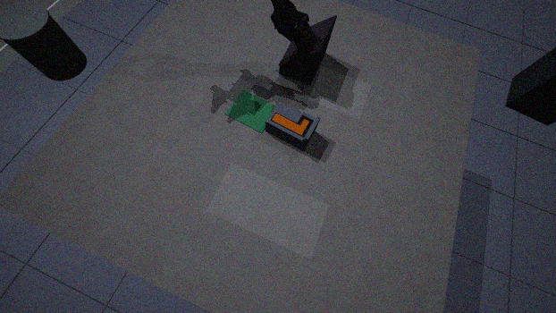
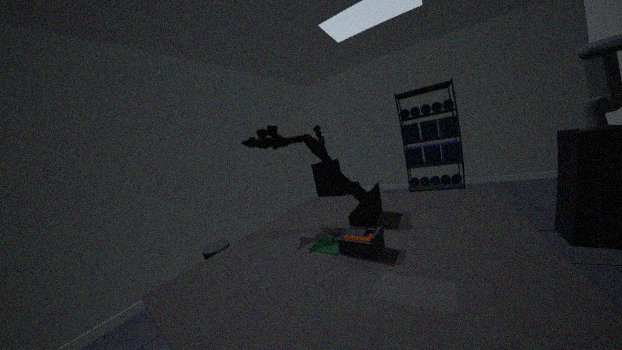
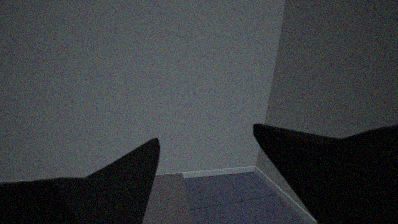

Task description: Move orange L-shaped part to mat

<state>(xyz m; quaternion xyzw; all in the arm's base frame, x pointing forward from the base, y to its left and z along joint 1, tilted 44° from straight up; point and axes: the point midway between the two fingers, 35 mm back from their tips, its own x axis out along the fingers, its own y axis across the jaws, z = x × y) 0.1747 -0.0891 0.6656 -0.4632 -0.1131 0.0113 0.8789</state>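
Now: gripper tip 61 cm to the right of the orange L-shaped part, 48 cm above it and 1 cm past it. Also, from my gripper tip: green mat: 54 cm below, 45 cm to the left.
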